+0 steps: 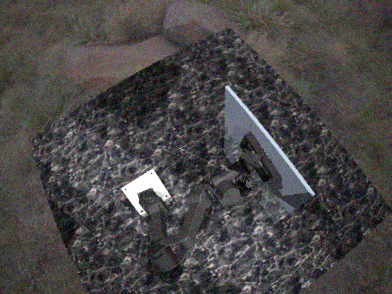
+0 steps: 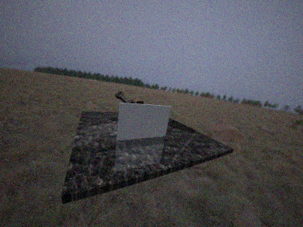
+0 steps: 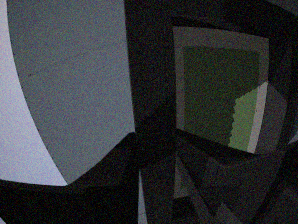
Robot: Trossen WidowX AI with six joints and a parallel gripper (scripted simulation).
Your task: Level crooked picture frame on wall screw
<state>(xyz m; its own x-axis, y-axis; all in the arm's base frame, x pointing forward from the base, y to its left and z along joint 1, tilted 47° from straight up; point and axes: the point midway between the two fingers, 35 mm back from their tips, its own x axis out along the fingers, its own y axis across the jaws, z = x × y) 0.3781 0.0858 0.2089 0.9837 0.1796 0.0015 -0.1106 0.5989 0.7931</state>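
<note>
Now: gripper tip 5 cm above the picture frame and 1 cm to the right of it. From my gripper tip the other things lie so: wall panel 7 cm below, 2 cm to the left, 1 cm ahead.
</note>
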